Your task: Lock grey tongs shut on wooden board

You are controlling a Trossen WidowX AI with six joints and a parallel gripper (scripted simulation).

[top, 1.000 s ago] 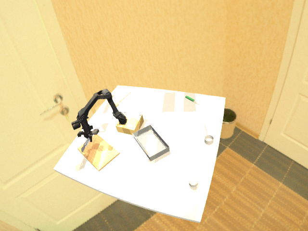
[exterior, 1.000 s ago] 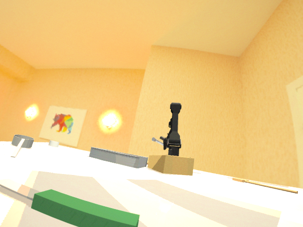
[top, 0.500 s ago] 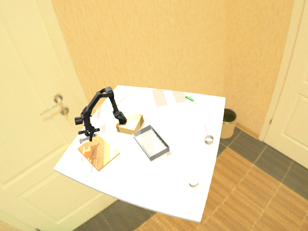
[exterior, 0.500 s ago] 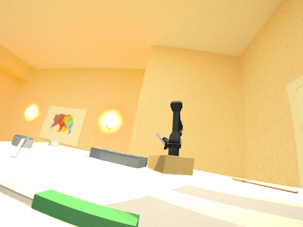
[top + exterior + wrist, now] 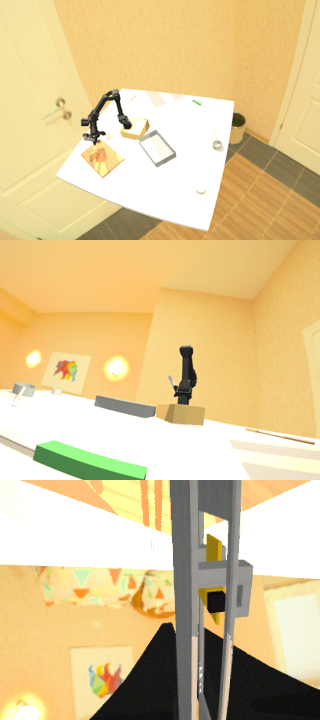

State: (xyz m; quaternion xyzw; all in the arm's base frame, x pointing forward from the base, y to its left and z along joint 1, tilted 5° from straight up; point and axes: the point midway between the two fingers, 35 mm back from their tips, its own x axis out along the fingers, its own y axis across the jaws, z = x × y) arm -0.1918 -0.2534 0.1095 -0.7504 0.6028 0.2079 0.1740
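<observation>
My gripper tip is 50 mm to the right of the yellow lock piece, 10 mm past it and 10 mm above it. From my gripper tip the other things lie so: grey roasting tin 460 mm ahead, 120 mm to the left, 120 mm below; wooden board 150 mm below; white dish 820 mm ahead, 230 mm to the right, 140 mm below.
</observation>
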